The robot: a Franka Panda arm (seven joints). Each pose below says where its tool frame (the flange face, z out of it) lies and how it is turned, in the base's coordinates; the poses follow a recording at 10 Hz.
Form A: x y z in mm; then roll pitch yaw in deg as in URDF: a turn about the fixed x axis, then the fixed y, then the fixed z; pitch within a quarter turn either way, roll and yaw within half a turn.
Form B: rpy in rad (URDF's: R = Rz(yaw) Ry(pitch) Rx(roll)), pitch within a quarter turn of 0, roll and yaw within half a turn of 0; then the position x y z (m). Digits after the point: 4 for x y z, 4 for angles.
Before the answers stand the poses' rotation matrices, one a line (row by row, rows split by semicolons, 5 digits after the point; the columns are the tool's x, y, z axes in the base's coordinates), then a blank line. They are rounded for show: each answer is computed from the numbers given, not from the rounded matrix.
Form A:
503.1 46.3 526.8 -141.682 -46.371 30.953
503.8 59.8 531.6 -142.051 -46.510 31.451
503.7 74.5 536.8 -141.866 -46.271 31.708
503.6 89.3 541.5 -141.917 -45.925 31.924
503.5 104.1 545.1 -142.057 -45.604 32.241
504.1 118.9 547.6 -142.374 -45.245 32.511
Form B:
0.59172 0.78841 0.16812; 0.35488 -0.44202 0.82382; 0.72382 -0.42781 -0.54135
0.58712 0.79205 0.16718; 0.35910 -0.43992 0.82312; 0.72549 -0.42323 -0.54271
0.58807 0.79303 0.15900; 0.36331 -0.43464 0.82407; 0.72262 -0.42685 -0.54371
0.59039 0.79233 0.15380; 0.36783 -0.43374 0.82254; 0.71843 -0.42905 -0.54752
0.59174 0.79232 0.14858; 0.37323 -0.43264 0.82068; 0.71452 -0.43018 -0.55173
0.59374 0.79127 0.14617; 0.37841 -0.43489 0.81711; 0.71012 -0.42984 -0.55764

-2.4728 -0.8093 0.5402 0.5031 0.0463 0.5268
-2.4793 -0.8118 0.5489 0.5038 0.0598 0.5316
-2.4760 -0.8076 0.5534 0.5037 0.0745 0.5368
-2.4769 -0.8015 0.5572 0.5036 0.0893 0.5415
-2.4794 -0.7959 0.5627 0.5035 0.1041 0.5451
-2.4849 -0.7897 0.5674 0.5041 0.1189 0.5476

